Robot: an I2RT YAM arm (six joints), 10 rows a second.
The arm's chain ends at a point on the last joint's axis. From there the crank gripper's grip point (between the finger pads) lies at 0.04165 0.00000 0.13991 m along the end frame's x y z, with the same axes.
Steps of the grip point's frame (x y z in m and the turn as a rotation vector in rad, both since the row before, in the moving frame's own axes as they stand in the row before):
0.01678 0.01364 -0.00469 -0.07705 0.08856 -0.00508
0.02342 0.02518 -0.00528 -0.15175 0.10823 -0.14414
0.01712 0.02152 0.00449 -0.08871 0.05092 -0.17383
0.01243 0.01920 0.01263 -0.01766 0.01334 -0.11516
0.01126 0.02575 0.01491 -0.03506 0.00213 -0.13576
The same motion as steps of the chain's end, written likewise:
0.00455 0.00327 -0.00006 -0.07705 0.08856 -0.00508
0.00757 0.01152 0.00115 -0.15175 0.10823 -0.14414
0.00965 0.01709 0.00701 -0.08871 0.05092 -0.17383
0.01071 0.02163 0.01318 -0.01766 0.01334 -0.11516
0.01101 0.02652 0.01499 -0.03506 0.00213 -0.13576

